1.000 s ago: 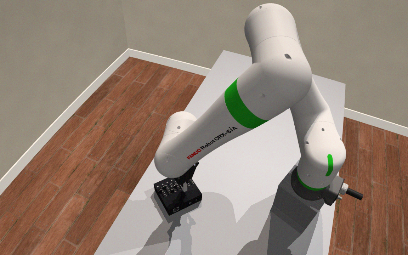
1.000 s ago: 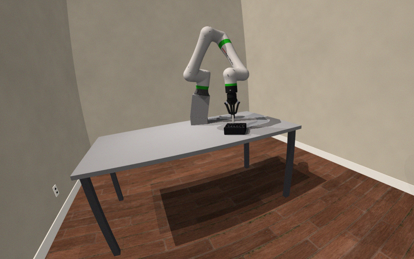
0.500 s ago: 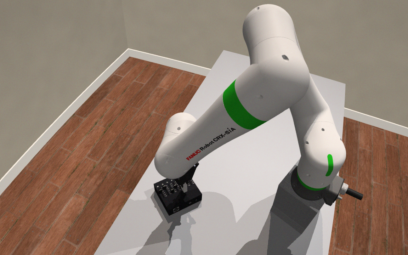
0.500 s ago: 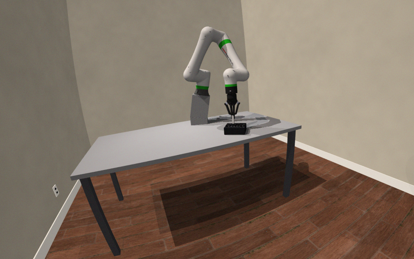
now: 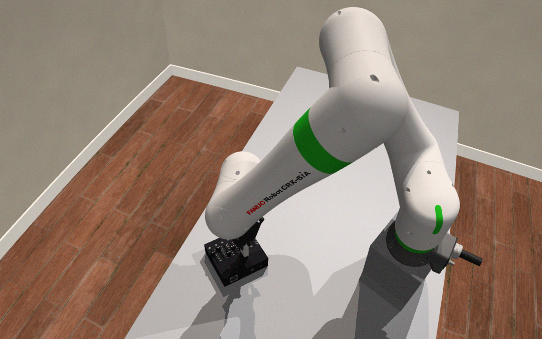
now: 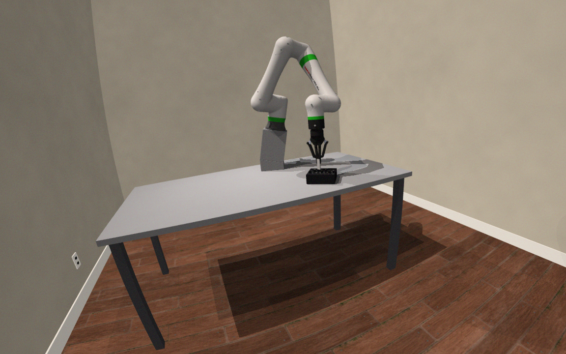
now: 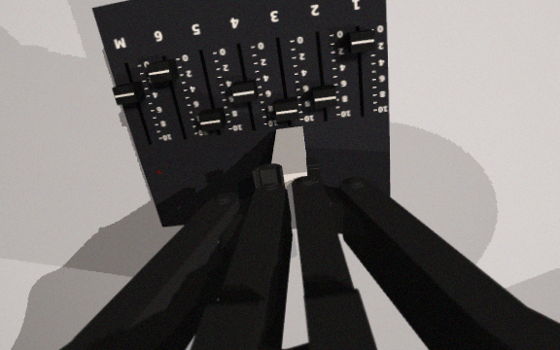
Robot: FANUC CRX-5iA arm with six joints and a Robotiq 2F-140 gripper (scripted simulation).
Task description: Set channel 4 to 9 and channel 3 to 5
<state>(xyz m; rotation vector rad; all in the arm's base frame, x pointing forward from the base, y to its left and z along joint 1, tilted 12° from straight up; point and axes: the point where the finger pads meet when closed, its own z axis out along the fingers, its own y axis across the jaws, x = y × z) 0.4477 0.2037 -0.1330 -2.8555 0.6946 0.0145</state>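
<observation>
My gripper is now 20 mm short of the channel 3 cap, 10 mm to the left of it and 30 mm above it. Round my hand: channel 2 cap 20 mm ahead, 30 mm to the right, 30 mm below; then channel 5 fader 40 mm ahead, 30 mm to the left, 30 mm below; then channel 4 fader 40 mm ahead, 30 mm below.
</observation>
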